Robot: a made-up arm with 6 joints. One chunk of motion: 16 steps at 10 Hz.
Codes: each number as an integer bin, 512 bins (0 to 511) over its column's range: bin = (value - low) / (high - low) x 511, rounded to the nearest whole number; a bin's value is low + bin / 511 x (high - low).
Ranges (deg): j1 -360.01..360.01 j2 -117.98..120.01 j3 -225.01..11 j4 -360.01..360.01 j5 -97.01..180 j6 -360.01..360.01
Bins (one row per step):
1: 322 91 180 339 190 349
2: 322 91 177 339 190 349
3: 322 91 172 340 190 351
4: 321 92 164 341 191 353
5: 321 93 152 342 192 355
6: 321 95 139 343 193 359
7: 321 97 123 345 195 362
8: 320 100 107 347 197 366
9: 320 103 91 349 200 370
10: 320 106 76 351 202 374
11: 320 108 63 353 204 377
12: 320 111 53 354 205 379
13: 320 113 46 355 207 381
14: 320 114 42 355 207 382
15: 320 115 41 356 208 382
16: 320 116 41 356 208 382
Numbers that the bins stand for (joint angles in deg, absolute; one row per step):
1: 93.70 -75.60 -141.88 117.65 5.99 131.75
2: 93.70 -75.60 -143.26 117.65 5.99 131.75
3: 93.70 -75.60 -145.57 119.06 5.99 134.56
4: 92.29 -75.13 -149.27 120.47 6.53 137.38
5: 92.29 -74.67 -154.81 121.88 7.07 140.20
6: 92.29 -73.74 -160.81 123.29 7.61 145.84
7: 92.29 -72.80 -168.20 126.11 8.70 150.06
8: 90.88 -71.41 -175.59 128.93 9.78 155.70
9: 90.88 -70.01 -182.98 131.75 11.41 161.34
10: 90.88 -68.61 -189.91 134.56 12.49 166.97
11: 90.88 -67.68 -195.91 137.38 13.58 171.20
12: 90.88 -66.28 -200.53 138.79 14.12 174.02
13: 90.88 -65.35 -203.76 140.20 15.20 176.83
14: 90.88 -64.89 -205.61 140.20 15.20 178.24
15: 90.88 -64.42 -206.07 141.61 15.75 178.24
16: 90.88 -63.95 -206.07 141.61 15.75 178.24

